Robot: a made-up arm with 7 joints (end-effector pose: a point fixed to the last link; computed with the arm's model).
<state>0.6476 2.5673 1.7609 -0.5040 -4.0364 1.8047 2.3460</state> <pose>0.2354 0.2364 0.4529 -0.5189 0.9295 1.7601</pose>
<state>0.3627 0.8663 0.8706 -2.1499 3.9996 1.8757 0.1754</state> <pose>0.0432 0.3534 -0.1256 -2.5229 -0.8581 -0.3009</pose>
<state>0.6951 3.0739 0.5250 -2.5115 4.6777 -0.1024 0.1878</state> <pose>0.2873 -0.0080 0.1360 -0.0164 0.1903 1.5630</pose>
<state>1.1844 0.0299 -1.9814 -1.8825 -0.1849 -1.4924 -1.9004</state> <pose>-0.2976 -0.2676 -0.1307 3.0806 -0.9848 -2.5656</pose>
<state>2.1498 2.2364 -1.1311 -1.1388 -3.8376 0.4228 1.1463</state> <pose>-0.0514 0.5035 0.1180 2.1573 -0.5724 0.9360</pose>
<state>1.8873 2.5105 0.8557 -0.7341 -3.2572 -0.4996 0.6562</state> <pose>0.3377 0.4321 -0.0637 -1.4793 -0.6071 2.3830</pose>
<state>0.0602 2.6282 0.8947 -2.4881 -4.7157 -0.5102 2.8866</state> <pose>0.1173 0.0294 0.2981 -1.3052 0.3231 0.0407</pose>
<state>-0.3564 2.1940 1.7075 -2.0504 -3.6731 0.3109 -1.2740</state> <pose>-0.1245 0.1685 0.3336 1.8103 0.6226 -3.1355</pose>
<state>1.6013 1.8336 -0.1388 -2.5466 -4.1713 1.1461 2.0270</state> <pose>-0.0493 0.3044 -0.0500 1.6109 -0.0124 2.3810</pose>
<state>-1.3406 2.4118 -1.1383 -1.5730 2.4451 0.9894 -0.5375</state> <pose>-0.0080 0.3987 0.2434 0.1152 -1.0272 -0.1956</pose>
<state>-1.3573 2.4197 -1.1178 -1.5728 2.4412 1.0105 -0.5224</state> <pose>-0.0138 0.3960 0.2475 0.1167 -1.0408 -0.2023</pose>
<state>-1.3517 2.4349 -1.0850 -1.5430 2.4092 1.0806 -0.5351</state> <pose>-0.0243 0.3949 0.2562 0.1758 -1.0004 -0.2443</pose>
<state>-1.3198 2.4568 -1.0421 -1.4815 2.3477 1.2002 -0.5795</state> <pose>-0.0388 0.3949 0.2694 0.2584 -0.8966 -0.2842</pose>
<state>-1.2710 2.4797 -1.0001 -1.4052 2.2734 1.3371 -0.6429</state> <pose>-0.0535 0.3947 0.2844 0.3133 -0.7583 -0.2859</pose>
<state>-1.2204 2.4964 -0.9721 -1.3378 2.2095 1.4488 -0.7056</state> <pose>-0.0634 0.3946 0.2967 0.3342 -0.6308 -0.2630</pose>
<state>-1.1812 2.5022 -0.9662 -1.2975 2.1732 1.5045 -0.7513</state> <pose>-0.0656 0.3957 0.3026 0.3379 -0.5470 -0.2442</pose>
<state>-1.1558 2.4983 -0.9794 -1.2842 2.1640 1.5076 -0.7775</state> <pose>-0.0616 0.3986 0.3022 0.3374 -0.5067 -0.2389</pose>
